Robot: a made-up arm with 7 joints.
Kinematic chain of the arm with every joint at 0, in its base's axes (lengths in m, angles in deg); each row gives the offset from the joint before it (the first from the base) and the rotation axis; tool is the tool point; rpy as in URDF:
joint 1: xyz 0 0.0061 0.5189 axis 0 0.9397 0.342
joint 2: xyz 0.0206 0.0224 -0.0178 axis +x
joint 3: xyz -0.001 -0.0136 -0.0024 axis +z
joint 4: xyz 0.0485 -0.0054 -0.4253 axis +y
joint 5: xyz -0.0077 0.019 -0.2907 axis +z
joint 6: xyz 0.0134 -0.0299 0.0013 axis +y
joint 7: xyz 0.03 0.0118 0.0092 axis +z
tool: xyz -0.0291 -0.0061 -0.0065 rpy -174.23 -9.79 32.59
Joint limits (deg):
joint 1: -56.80..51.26
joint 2: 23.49..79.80
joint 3: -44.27..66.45
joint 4: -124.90..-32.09
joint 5: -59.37..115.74
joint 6: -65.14..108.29
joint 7: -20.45..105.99
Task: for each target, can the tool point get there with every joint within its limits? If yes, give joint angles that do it. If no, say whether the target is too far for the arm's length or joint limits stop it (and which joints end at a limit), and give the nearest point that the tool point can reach.
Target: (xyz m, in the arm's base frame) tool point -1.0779 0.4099 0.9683
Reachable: no: too far | nearest point -0.4263 0.5613 0.3232 | short by 0.929 m
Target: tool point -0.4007 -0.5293 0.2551
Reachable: no: joint limits stop it (at a limit: joint 1, joint 2, joint 3, joint 7) | nearest point -0.1297 -0.0899 0.1165 | short by 0.535 m
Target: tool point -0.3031 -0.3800 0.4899
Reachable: no: joint limits stop it (at a limit: joint 1, joint 2, joint 3, joint 4, joint 7) | nearest point -0.1149 -0.0766 0.1549 | short by 0.490 m
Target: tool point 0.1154 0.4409 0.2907
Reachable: yes | joints 26.17 41.58 38.47 -102.12 64.37 -2.97 -2.92
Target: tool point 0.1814 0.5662 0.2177
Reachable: yes | joints 15.13 53.96 30.17 -67.20 -32.98 19.83 15.06
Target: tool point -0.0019 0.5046 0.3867
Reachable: yes | joints 38.97 46.64 57.26 -98.23 70.27 -48.43 1.16
